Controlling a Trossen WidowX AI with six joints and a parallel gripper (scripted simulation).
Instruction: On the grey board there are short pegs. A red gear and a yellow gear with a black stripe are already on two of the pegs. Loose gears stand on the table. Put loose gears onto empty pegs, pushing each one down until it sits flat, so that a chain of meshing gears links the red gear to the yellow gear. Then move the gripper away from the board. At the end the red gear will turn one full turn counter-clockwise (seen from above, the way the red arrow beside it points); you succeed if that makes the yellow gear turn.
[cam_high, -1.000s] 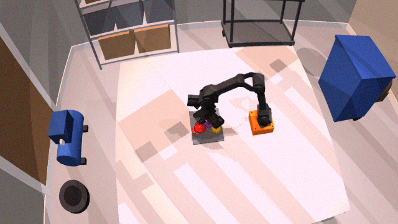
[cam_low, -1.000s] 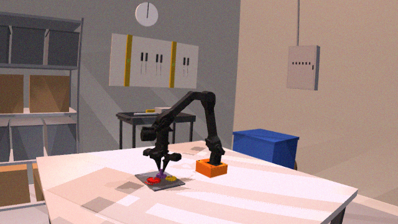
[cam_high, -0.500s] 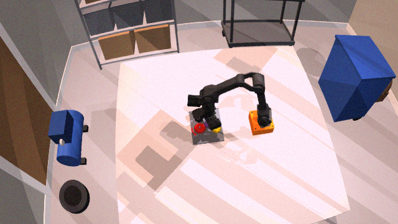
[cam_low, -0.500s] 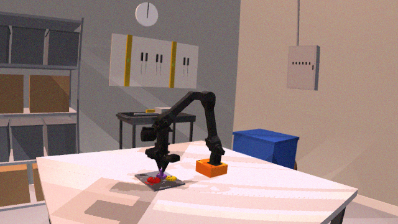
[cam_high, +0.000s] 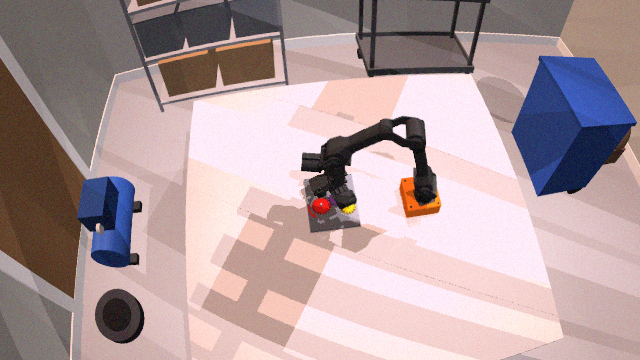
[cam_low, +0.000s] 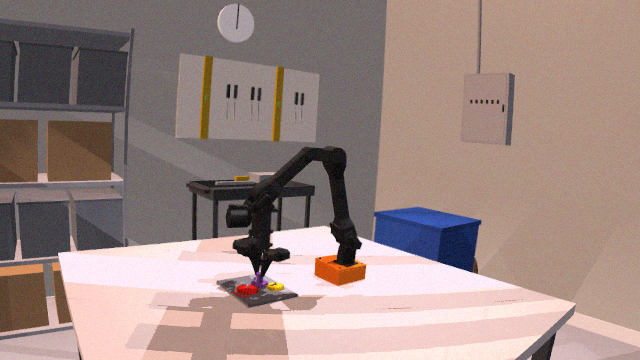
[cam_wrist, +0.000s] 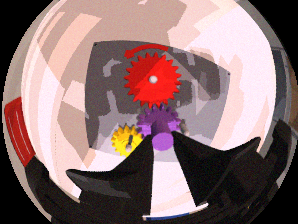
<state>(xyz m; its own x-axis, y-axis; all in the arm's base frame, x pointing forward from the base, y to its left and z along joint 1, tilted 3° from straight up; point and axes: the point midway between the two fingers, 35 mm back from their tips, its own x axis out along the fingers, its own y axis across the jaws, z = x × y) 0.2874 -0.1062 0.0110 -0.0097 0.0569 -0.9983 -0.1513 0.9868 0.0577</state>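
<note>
My gripper tip is now 1 cm above the purple gear. From my gripper tip the other things lie so: yellow gear: 3 cm behind, 4 cm to the left, 3 cm below; then red gear: 5 cm ahead, 1 cm to the left, 3 cm below.
</note>
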